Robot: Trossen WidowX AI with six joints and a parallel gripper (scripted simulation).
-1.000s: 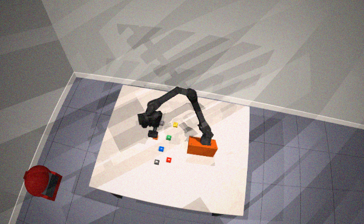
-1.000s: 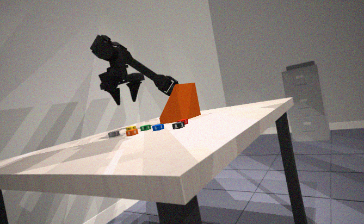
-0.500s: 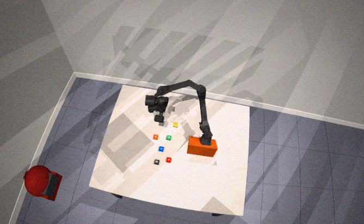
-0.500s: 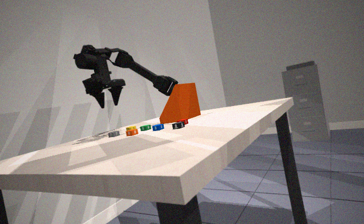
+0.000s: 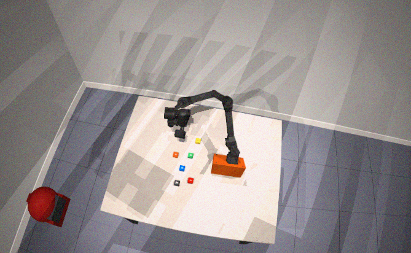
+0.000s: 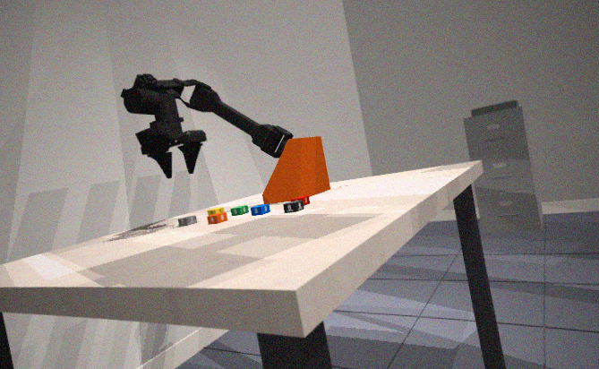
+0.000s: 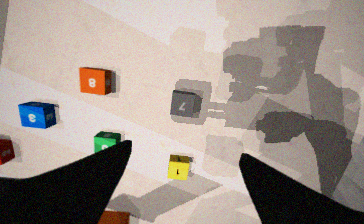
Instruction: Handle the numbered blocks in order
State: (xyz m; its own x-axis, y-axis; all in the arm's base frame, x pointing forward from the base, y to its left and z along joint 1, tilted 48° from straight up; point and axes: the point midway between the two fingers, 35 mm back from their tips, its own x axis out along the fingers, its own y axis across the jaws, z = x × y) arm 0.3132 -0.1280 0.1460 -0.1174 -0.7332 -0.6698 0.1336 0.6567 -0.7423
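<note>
Right now my gripper tip is 60 mm past the green block, 120 mm to the right of it and 120 mm above it. The rest, counted from my gripper tip: yellow block (100 mm behind, 10 mm to the left, 120 mm below); then orange block (40 mm ahead, 120 mm to the left, 120 mm below); then grey block (10 mm ahead, 120 mm below).
</note>
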